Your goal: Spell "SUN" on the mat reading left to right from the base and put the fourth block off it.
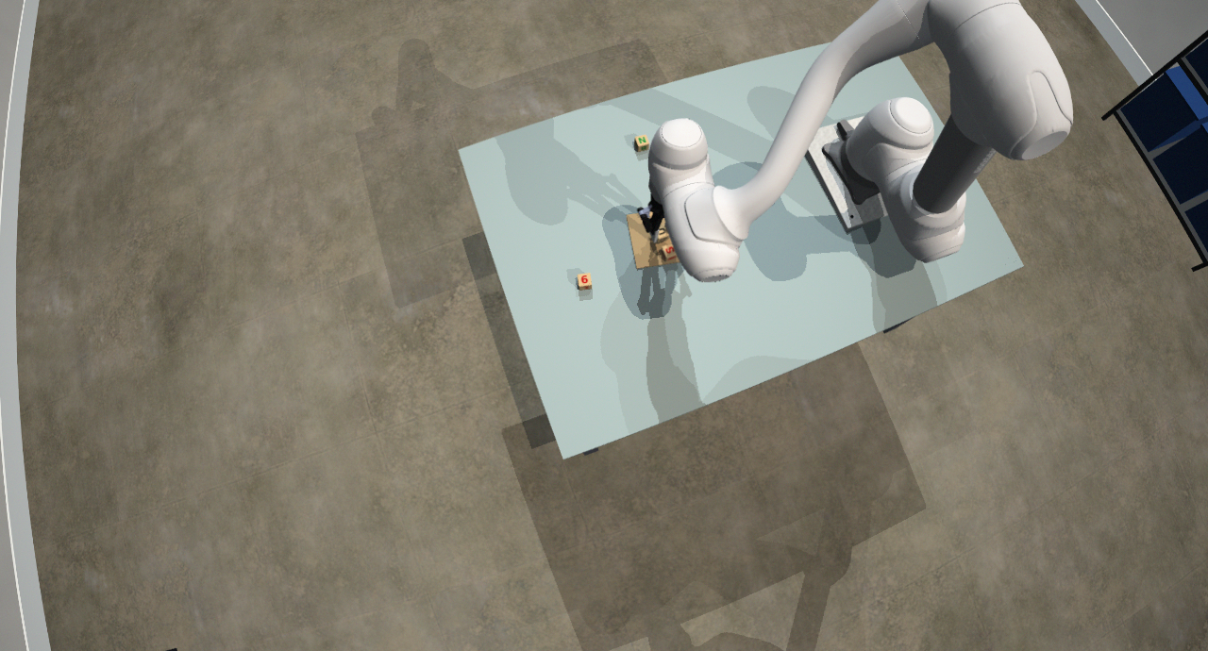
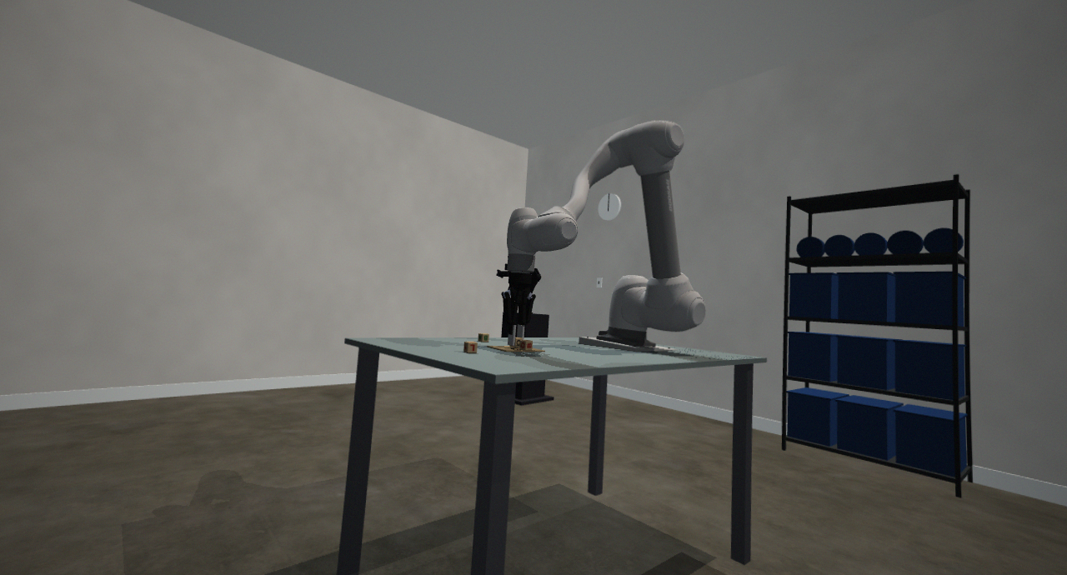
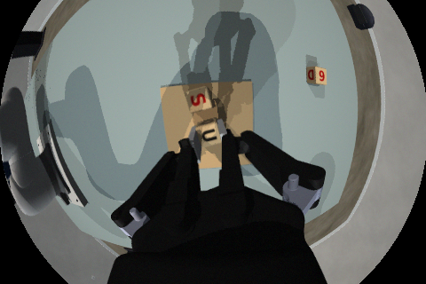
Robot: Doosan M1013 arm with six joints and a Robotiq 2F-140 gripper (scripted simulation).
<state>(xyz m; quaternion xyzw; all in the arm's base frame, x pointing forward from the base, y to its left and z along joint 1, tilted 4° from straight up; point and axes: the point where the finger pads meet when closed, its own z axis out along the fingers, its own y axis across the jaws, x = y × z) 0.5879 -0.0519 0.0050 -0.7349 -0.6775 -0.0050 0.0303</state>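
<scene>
The mat lies 40 mm below my hand. Also, from my hand: S block 50 mm to the left, 30 mm below; then N block 250 mm to the right, 80 mm behind, 30 mm below; then 6 block 210 mm ahead, 30 mm to the left, 30 mm below.
</scene>
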